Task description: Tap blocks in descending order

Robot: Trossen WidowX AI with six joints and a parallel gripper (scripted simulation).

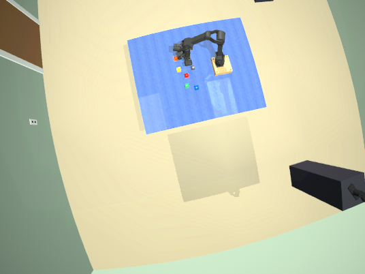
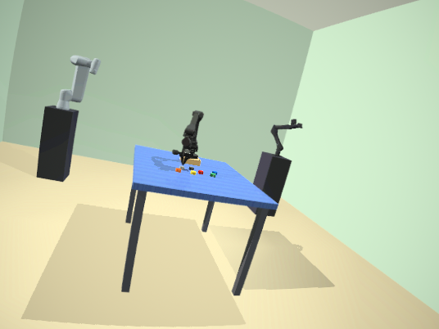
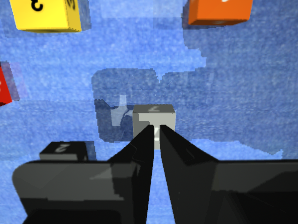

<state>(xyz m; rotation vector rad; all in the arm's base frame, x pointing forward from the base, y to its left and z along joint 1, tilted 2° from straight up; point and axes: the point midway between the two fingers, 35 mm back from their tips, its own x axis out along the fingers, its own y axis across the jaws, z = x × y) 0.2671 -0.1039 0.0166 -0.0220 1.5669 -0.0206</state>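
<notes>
Right now the blue block is 26 cm to the left of my gripper tip, 3 cm behind it and 2 cm below it. From my gripper tip the other things lie so: dark grey block 8 cm to the left, 4 cm behind, 2 cm below; yellow block 8 cm ahead, 7 cm to the left, 2 cm below; orange block 9 cm ahead, 4 cm to the right, 2 cm below.
</notes>
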